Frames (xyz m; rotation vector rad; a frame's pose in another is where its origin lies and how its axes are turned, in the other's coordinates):
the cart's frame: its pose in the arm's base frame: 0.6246 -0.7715 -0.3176 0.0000 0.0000 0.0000
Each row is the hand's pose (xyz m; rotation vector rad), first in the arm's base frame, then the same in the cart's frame.
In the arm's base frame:
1: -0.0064 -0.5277 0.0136 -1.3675 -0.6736 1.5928
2: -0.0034 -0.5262 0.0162 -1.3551 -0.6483 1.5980
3: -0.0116 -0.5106 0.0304 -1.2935 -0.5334 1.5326
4: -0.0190 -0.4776 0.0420 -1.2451 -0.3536 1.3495
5: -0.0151 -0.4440 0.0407 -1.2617 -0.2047 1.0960
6: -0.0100 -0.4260 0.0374 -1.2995 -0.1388 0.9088
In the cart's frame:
1: -0.6310 0.2438 0.3312 -1.3675 -0.6736 1.5928
2: -0.6280 0.2453 0.3338 -1.3551 -0.6483 1.5980
3: -0.6362 0.2609 0.3480 -1.2935 -0.5334 1.5326
4: -0.6436 0.2939 0.3596 -1.2451 -0.3536 1.3495
5: -0.6397 0.3275 0.3583 -1.2617 -0.2047 1.0960
6: -0.6346 0.3455 0.3550 -1.2995 -0.1388 0.9088

